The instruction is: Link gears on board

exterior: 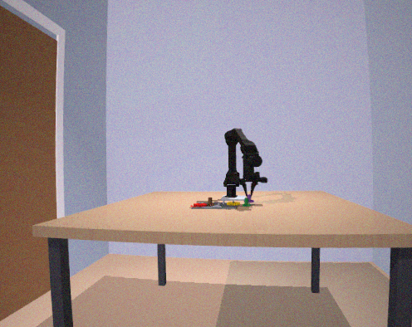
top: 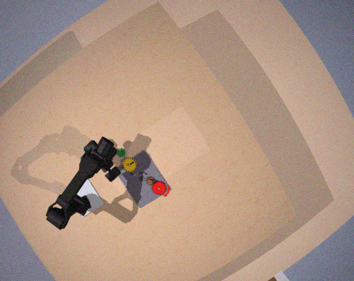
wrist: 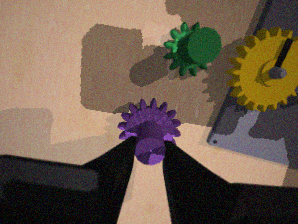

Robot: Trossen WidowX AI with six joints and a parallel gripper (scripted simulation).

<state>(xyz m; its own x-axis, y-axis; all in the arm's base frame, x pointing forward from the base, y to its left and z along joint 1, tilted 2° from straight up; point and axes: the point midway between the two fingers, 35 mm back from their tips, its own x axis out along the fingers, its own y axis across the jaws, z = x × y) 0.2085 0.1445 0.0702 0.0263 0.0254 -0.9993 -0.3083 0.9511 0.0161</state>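
Now: the brown gear 140 mm ahead of my gripper tip, 170 mm to the right of it and 10 mm below it. From my gripper tip the other things lie so: green gear (70 mm ahead, 20 mm below); then yellow gear (90 mm ahead, 60 mm to the right, 20 mm below); then purple gear (10 mm below).
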